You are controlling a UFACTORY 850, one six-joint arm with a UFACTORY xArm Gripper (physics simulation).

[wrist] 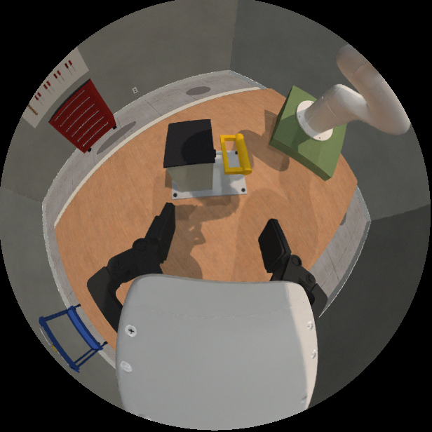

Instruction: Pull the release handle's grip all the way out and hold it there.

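The release handle's yellow grip (243,154) is a bar on a yellow frame, at the upper centre of the wrist view. It stands on the right side of a box (192,176) with a black top and beige sides. The box sits on a light grey base plate (218,189) with dark bolts at its corners. My gripper (221,222) is wide open with nothing between its black fingers. It is above the table, apart from the grip, which shows beyond the fingertips. How far the grip is pulled out is hard to tell.
The wooden table (115,200) carries a green block (307,155) at the right, with the white arm base (316,120) on it. A red cabinet (85,117) stands off the table at the upper left. A blue cart (84,327) stands at the lower left.
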